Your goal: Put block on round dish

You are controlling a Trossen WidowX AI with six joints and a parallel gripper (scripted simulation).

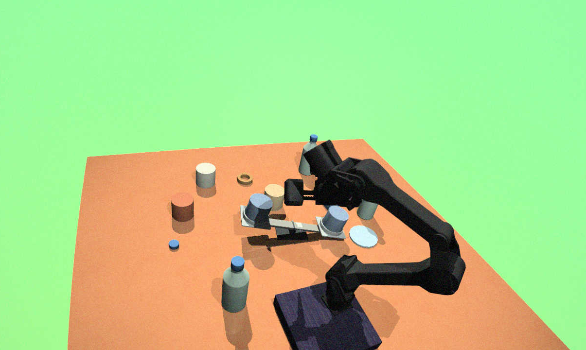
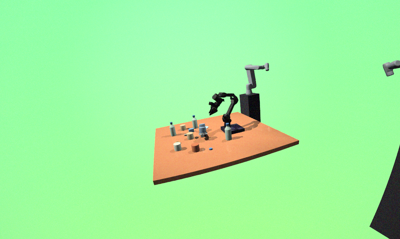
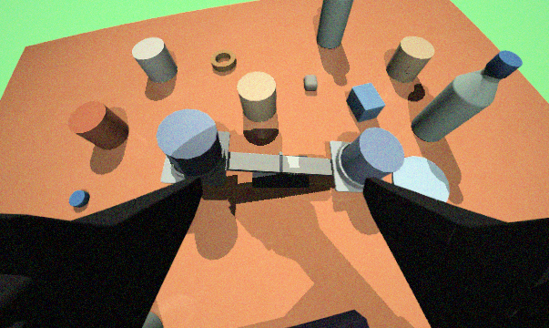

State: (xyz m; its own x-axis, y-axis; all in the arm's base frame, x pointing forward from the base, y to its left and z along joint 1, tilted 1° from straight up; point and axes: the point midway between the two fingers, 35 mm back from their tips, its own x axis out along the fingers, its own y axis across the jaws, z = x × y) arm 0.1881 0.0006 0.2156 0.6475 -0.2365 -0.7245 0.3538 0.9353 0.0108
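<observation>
Now: gripper tip 19 cm above the green block, 16 cm to the left of it and 4 cm short of it. Also, from my gripper tip: round dish (26 cm to the right, 23 cm below, 2 cm behind); then balance beam (20 cm below, 9 cm ahead, 4 cm to the right); then balance (21 cm below, 9 cm ahead, 4 cm to the right).
</observation>
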